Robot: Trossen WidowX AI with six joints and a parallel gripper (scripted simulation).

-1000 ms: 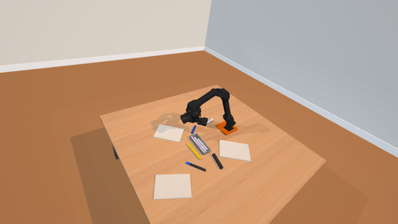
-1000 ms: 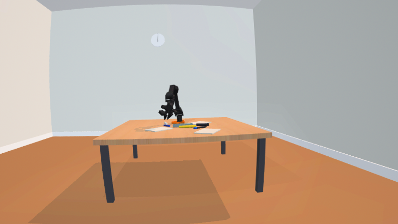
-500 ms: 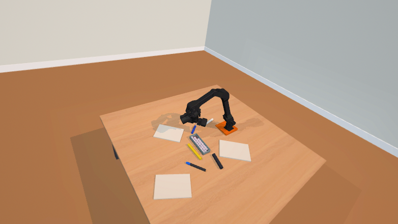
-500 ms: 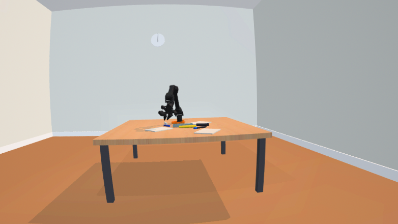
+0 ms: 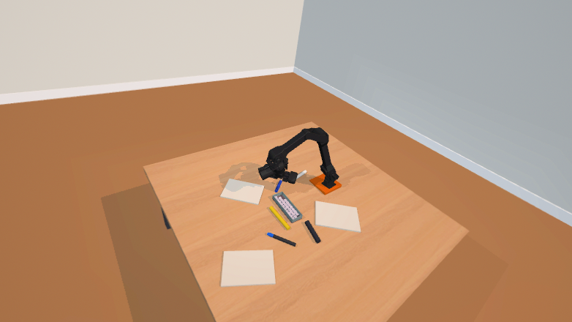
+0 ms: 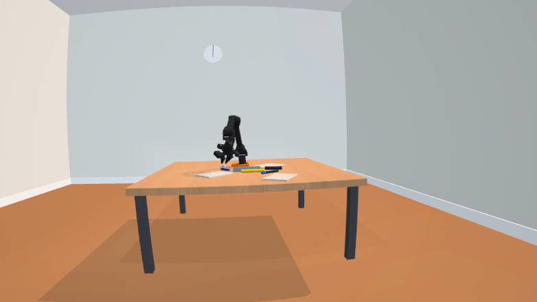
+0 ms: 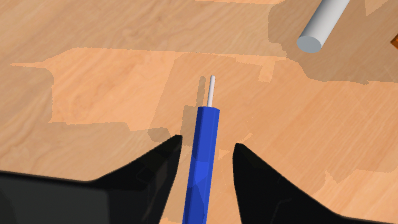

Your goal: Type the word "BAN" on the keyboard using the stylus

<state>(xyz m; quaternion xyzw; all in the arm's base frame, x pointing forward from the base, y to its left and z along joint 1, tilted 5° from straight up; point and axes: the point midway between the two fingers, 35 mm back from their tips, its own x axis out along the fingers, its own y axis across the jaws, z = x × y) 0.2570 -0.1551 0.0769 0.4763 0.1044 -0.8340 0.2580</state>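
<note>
Right now the stylus is 4 cm below my gripper tip, 1 cm to the right of it and 1 cm behind it. The rest, counted from my gripper tip: stylus tip: 4 cm below, 4 cm behind, 3 cm to the right; then yellow marker: 19 cm to the left, 16 cm ahead, 4 cm below; then white stick: 17 cm behind, 4 cm below, 1 cm to the left.
</note>
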